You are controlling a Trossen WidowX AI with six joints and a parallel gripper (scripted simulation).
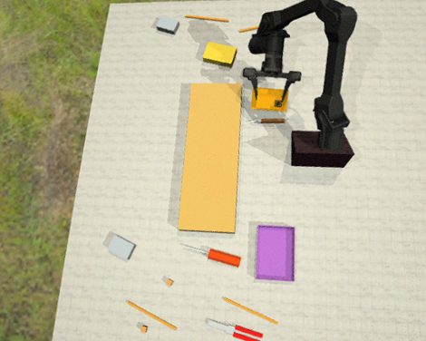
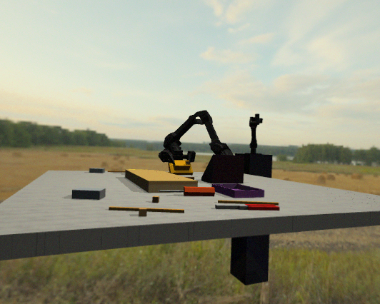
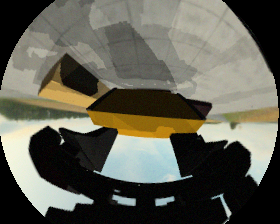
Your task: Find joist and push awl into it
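The awl lies 20 mm ahead of my gripper tip, 40 mm to the left of it and 70 mm below it. Also, from my gripper tip: yellow block 180 mm ahead, 230 mm to the right, 70 mm below; purple tray 20 mm behind, 490 mm to the left, 70 mm below; yellow stud finder 20 mm behind, 10 mm below.
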